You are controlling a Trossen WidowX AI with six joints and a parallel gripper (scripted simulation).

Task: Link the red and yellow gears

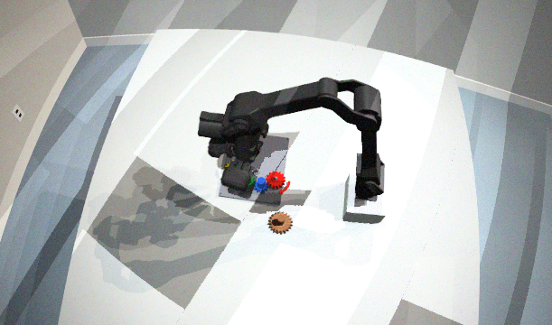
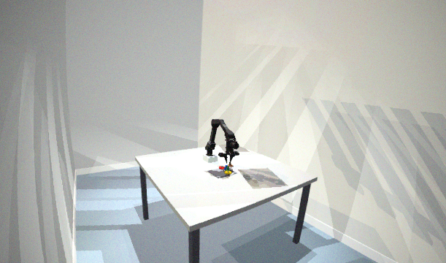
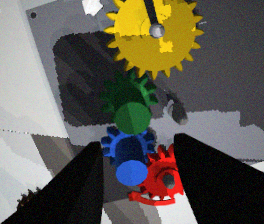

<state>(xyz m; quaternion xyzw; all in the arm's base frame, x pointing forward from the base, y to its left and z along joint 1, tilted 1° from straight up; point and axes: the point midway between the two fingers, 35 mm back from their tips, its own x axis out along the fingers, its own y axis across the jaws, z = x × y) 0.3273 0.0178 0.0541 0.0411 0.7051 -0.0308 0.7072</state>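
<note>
The green gear lies 6 cm below my gripper tip. Round my gripper tip: yellow gear (7 cm below, 4 cm ahead, 3 cm to the right); blue gear (6 cm below, 4 cm behind, 1 cm to the left); red gear (8 cm behind, 7 cm below, 2 cm to the right).
</note>
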